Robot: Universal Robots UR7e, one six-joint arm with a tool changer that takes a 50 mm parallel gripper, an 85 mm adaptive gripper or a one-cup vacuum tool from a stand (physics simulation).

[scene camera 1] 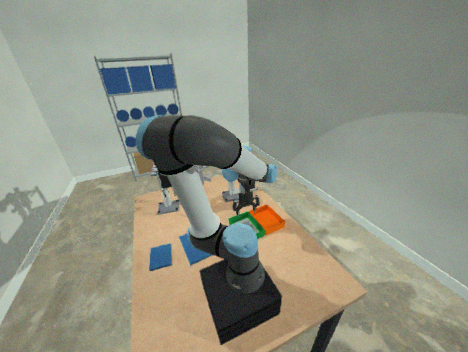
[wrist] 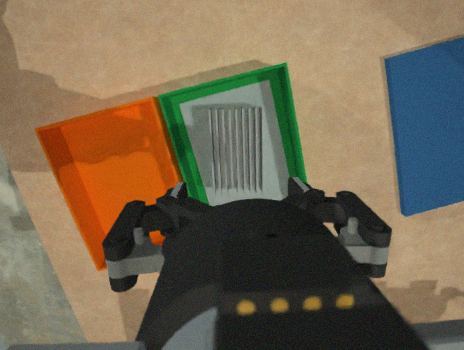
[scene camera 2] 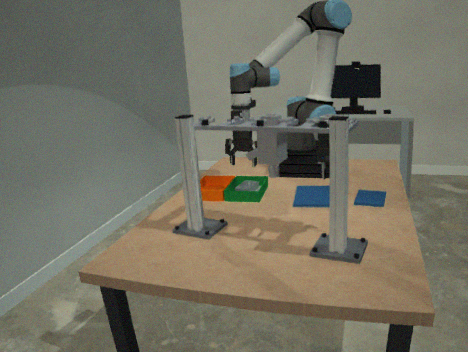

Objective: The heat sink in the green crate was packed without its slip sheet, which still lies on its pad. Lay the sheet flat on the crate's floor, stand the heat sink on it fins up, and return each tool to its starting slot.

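Note:
The heat sink stands fins up in the green crate. The pale grey slip sheet lies flat on that crate's floor under the heat sink, its border showing around the fins in the wrist view. My gripper, the black adaptive one, is open and empty, pointing down above the crate, apart from the heat sink. In the wrist view the gripper body hides the crate's near end.
An orange crate adjoins the green one. Two blue pads lie across the table. The tool stand spans the table, with a grey tool and a dark gripper hanging from it.

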